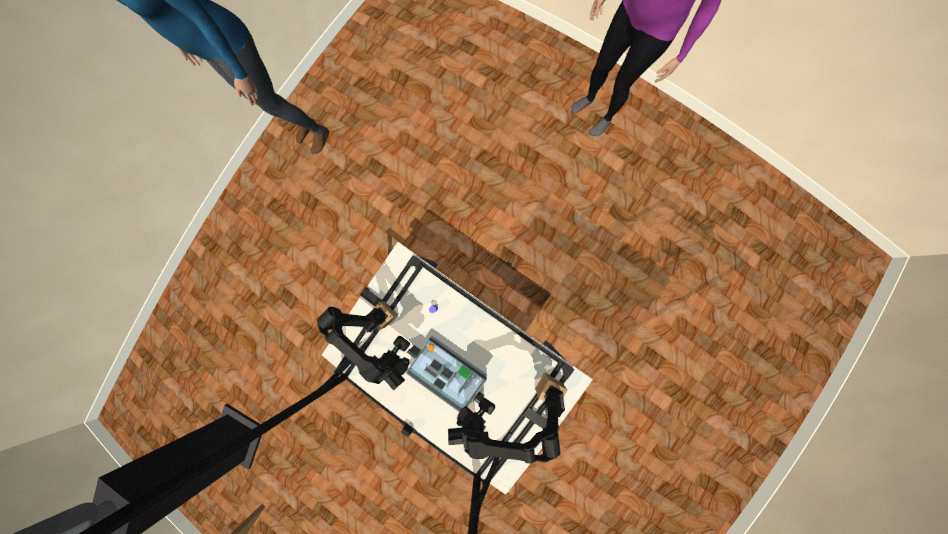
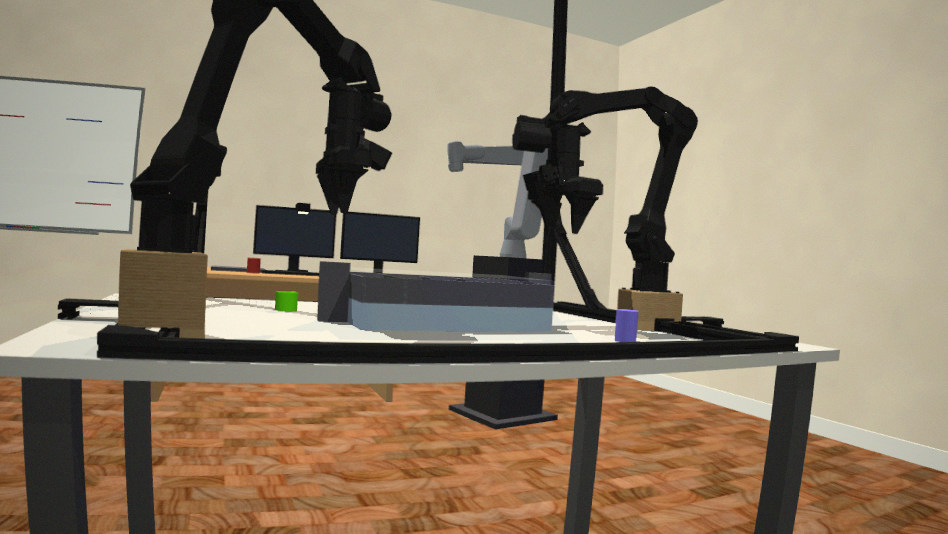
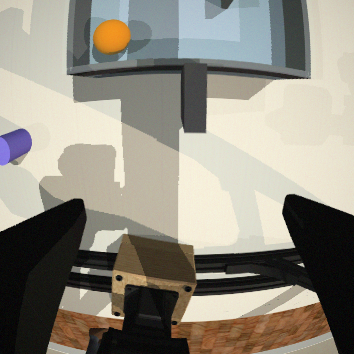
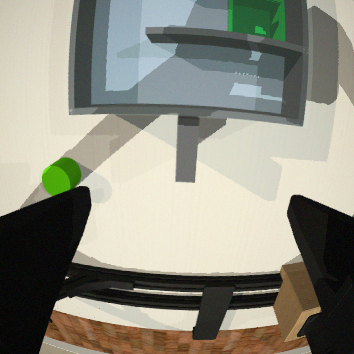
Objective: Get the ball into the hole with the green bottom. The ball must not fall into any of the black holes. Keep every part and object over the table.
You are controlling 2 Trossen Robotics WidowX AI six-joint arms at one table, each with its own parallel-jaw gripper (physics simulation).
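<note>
The orange ball (image 1: 430, 347) (image 3: 112, 36) sits inside the grey-walled maze box (image 2: 451, 318), in a corner at the end facing my left gripper. The green-bottomed hole (image 1: 464, 372) (image 4: 255, 17) is towards the other end, behind an inner wall. Dark holes (image 1: 433, 366) lie between them. The box has a grey handle (image 3: 194, 100) at the ball's end and another handle (image 4: 187, 150) at the opposite end. My left gripper (image 3: 187, 207) is open, pointing down above the table, short of its handle. My right gripper (image 4: 193, 201) (image 2: 340, 209) is open and empty, above the table by the other handle.
A purple cylinder (image 1: 433, 308) (image 2: 625, 325) (image 3: 16, 146) stands on the table near the ball's end of the box. A green cylinder (image 2: 285, 301) (image 4: 62, 176) stands near the other end. Black rails (image 2: 451, 350) run along the table edges, and wooden blocks (image 2: 162, 288) carry the arms.
</note>
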